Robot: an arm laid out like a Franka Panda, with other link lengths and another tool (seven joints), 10 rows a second.
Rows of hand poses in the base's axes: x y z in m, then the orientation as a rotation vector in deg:
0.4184, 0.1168, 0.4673, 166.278, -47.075, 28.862
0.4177, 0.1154, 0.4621, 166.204, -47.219, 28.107
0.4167, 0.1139, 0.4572, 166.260, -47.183, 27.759
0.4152, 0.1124, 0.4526, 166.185, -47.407, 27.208
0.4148, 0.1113, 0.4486, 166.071, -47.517, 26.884
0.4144, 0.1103, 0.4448, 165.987, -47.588, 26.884
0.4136, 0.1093, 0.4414, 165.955, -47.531, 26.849
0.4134, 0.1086, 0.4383, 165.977, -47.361, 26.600
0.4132, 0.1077, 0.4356, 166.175, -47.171, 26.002
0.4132, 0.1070, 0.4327, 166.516, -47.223, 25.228
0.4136, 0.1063, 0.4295, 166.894, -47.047, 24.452
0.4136, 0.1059, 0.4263, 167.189, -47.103, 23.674
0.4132, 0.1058, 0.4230, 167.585, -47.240, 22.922
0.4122, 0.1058, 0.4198, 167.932, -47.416, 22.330
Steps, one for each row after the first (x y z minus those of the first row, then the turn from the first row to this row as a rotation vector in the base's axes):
-0.0007, -0.0014, -0.0052, 0.004, 0.497, -0.148
-0.0017, -0.0029, -0.0101, 0.051, 0.723, -0.127
-0.0032, -0.0044, -0.0147, 0.080, 1.076, -0.310
-0.0036, -0.0055, -0.0187, 0.028, 1.296, -0.428
-0.0040, -0.0065, -0.0225, -0.023, 1.301, -0.497
-0.0048, -0.0075, -0.0259, -0.071, 1.335, -0.476
-0.0050, -0.0082, -0.0290, -0.103, 1.514, -0.384
-0.0052, -0.0091, -0.0317, 0.030, 1.899, -0.240
-0.0052, -0.0098, -0.0346, 0.388, 2.354, -0.197
-0.0048, -0.0105, -0.0378, 0.702, 2.825, -0.010
-0.0048, -0.0109, -0.0410, 1.027, 3.285, 0.016
-0.0052, -0.0110, -0.0443, 1.473, 3.701, 0.031
-0.0062, -0.0110, -0.0475, 1.882, 4.014, 0.015

